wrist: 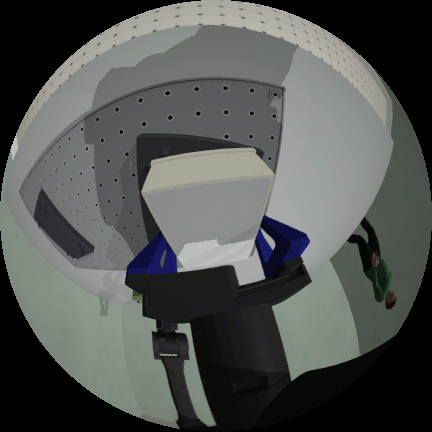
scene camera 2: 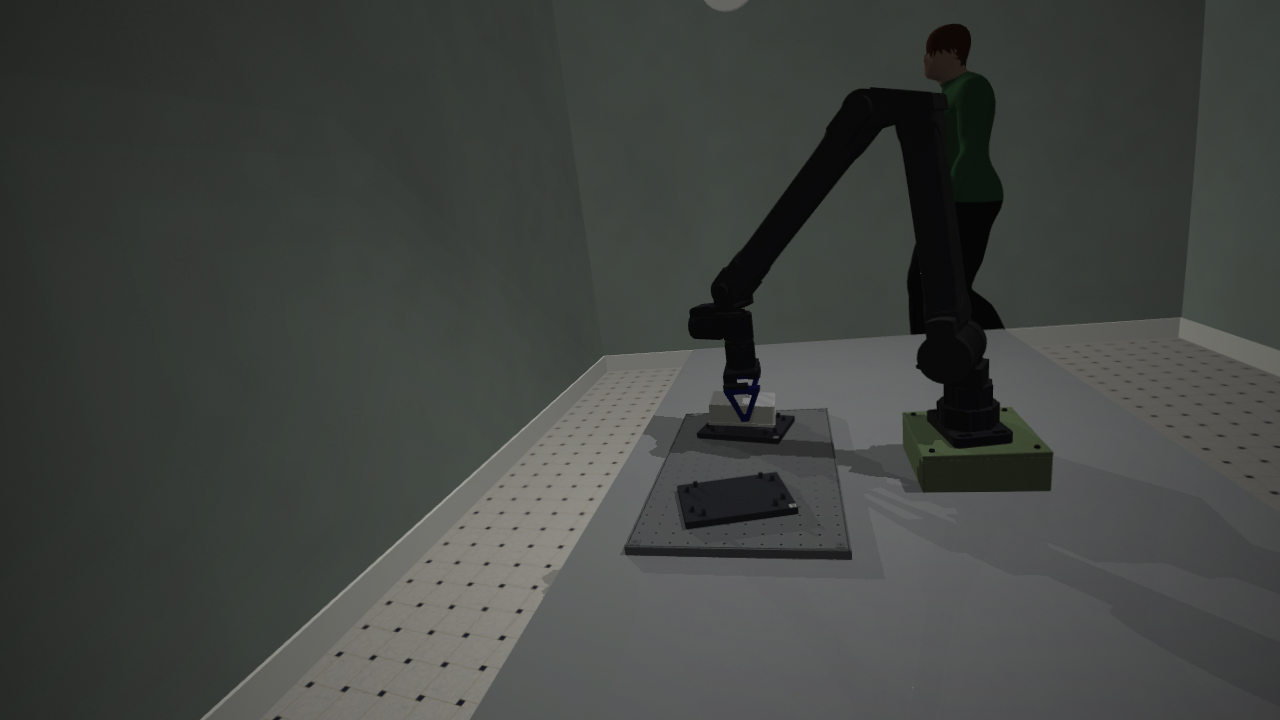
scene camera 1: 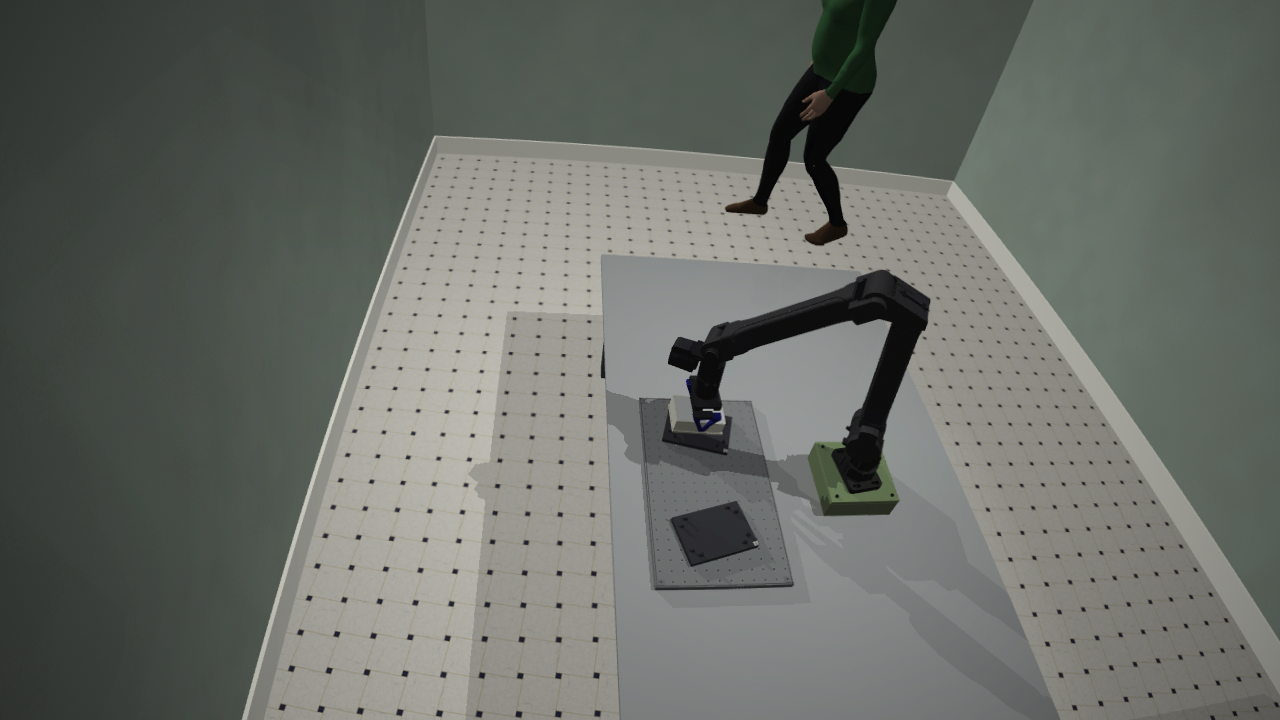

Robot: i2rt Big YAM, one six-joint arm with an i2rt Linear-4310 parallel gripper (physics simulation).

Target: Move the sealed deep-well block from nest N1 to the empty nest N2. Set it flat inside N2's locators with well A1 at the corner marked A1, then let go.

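Where they show: gripper, fingertip midpoint: (wrist: 209, 216) (scene camera 2: 746, 413) (scene camera 1: 698, 418); arm's base, link origin: (scene camera 2: 967, 430) (scene camera 1: 855, 470).
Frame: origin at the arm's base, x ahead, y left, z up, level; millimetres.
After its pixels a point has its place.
Note:
The pale sealed block (scene camera 1: 682, 414) {y -217, x 380, z 14 mm} (scene camera 2: 720, 409) {y -196, x 379, z 3 mm} (wrist: 210, 210) {y -236, x 369, z 13 mm} is held between the blue fingers of my gripper (scene camera 1: 699, 411) {y -231, x 328, z -23 mm} (scene camera 2: 744, 407) {y -231, x 328, z -23 mm} (wrist: 209, 216) {y -231, x 328, z -23 mm}, which is shut on it. The block looks about level and is low over the far dark nest (scene camera 1: 707, 441) {y -167, x 320, z -38 mm} (scene camera 2: 738, 434) {y -163, x 350, z -38 mm} (wrist: 150, 145) {y -199, x 415, z -38 mm}; whether it rests fully inside the locators is hidden. The near dark nest (scene camera 1: 714, 532) {y 81, x 379, z -38 mm} (scene camera 2: 736, 499) {y 91, x 373, z -38 mm} (wrist: 60, 227) {y 39, x 382, z -38 mm} is empty, with small locator posts and a white mark at one corner. The far nest has a small white corner mark too. Nest labels and the block's well A1 cannot be made out.
Both nests sit on a grey perforated plate (scene camera 1: 662, 483) {y -70, x 458, z -50 mm} (scene camera 2: 657, 532) {y 149, x 490, z -50 mm} (wrist: 197, 101) {y -248, x 441, z -50 mm} on the table. The arm's green base block (scene camera 2: 984, 472) {y 85, x 12, z -31 mm} stands right of the plate in the scene views. A person (scene camera 1: 841, 44) (scene camera 2: 980, 134) (wrist: 382, 277) in green stands beyond the table.

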